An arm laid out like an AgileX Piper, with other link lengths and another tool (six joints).
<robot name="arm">
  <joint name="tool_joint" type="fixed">
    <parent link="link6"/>
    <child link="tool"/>
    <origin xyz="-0.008 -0.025 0.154" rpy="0.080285 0 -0.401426"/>
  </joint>
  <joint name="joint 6" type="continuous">
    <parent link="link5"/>
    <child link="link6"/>
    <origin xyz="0.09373 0 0" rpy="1.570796 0 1.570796"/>
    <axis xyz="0 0 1"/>
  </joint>
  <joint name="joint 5" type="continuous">
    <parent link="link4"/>
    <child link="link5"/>
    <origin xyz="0 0 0" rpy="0 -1.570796 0"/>
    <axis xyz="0 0 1"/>
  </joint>
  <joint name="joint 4" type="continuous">
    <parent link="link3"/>
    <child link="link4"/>
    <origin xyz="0.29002 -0.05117 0" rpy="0.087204 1.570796 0"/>
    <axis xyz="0 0 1"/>
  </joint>
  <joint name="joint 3" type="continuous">
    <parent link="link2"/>
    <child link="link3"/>
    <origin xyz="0.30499 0.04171 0" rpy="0 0 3.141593"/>
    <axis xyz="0 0 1"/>
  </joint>
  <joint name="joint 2" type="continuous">
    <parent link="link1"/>
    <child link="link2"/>
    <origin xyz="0 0 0" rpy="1.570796 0 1.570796"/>
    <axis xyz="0 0 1"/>
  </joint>
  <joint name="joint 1" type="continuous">
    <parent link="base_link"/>
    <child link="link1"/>
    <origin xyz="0 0 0.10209" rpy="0 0 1.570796"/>
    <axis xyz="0 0 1"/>
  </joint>
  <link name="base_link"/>
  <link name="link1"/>
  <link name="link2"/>
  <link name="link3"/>
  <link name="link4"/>
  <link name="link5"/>
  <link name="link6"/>
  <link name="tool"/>
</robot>
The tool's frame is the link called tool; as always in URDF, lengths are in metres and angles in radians. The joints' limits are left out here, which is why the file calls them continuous.
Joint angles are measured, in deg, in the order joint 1, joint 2, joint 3, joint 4, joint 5, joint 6. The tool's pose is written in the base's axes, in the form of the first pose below.
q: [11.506, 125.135, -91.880, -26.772, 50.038, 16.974]
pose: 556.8, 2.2, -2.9, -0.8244, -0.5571, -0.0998, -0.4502, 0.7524, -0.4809
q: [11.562, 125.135, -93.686, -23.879, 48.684, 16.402]
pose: 568.2, 15.0, 4.3, -0.8216, -0.5463, -0.1629, -0.4286, 0.7804, -0.4553
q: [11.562, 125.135, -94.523, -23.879, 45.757, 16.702]
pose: 583.5, 21.7, 12.5, -0.8025, -0.5531, -0.2239, -0.4122, 0.7851, -0.4622
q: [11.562, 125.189, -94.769, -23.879, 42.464, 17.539]
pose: 596.3, 28.4, 17.6, -0.7839, -0.5526, -0.2832, -0.3928, 0.7945, -0.4632
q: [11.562, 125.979, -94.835, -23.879, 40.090, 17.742]
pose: 603.8, 33.1, 13.3, -0.7701, -0.5579, -0.3094, -0.3913, 0.7962, -0.4616
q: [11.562, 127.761, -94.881, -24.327, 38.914, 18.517]
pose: 605.4, 33.9, -2.9, -0.7731, -0.5570, -0.3034, -0.3946, 0.7969, -0.4575
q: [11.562, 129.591, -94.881, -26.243, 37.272, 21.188]
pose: 608.8, 32.3, -17.6, -0.7785, -0.5472, -0.3074, -0.3805, 0.8010, -0.4622
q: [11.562, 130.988, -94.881, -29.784, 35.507, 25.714]
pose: 614.5, 28.2, -25.8, -0.7831, -0.5305, -0.3246, -0.3486, 0.8066, -0.4774
